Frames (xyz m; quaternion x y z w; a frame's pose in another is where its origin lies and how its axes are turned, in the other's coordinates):
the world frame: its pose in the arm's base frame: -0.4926 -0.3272 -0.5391 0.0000 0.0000 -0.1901 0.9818
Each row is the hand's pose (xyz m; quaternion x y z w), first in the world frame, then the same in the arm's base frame.
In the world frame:
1: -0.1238 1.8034 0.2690 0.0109 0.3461 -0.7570 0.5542
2: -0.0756 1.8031 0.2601 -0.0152 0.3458 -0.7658 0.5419
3: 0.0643 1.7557 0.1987 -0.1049 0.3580 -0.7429 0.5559
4: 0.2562 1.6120 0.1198 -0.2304 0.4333 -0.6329 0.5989
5: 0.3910 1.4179 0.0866 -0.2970 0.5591 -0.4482 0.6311
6: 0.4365 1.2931 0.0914 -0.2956 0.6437 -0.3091 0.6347
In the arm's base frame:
1: 0.0657 1.3921 -0.2701 0.0765 0.3377 -0.8485 0.4002
2: 0.1103 1.3738 -0.2790 0.0508 0.3424 -0.8549 0.3865
3: 0.2224 1.2776 -0.3404 -0.0349 0.3714 -0.8350 0.4045
4: 0.3468 1.0727 -0.4193 -0.1438 0.4692 -0.7352 0.4677
5: 0.3994 0.8423 -0.4525 -0.1853 0.6054 -0.5600 0.5344
6: 0.3950 0.7095 -0.4477 -0.1678 0.6881 -0.4241 0.5643

